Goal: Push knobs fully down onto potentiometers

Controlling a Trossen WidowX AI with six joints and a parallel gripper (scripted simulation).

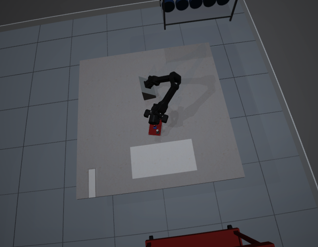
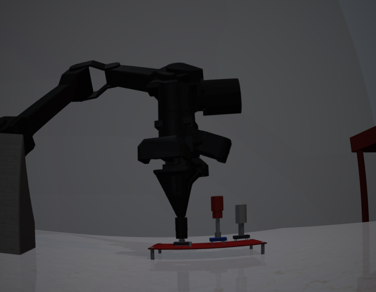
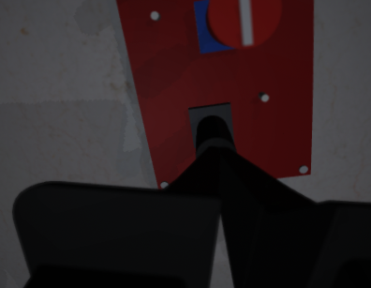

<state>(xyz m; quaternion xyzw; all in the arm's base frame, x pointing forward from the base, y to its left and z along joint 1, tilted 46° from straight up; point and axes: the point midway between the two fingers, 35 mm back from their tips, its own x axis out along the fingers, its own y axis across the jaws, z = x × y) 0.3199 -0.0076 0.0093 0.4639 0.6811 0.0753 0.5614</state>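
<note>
The red knob is 5 cm ahead of my gripper tip, 3 cm to the right of it and 2 cm above it. Round my gripper tip: black knob 2 cm below.
</note>
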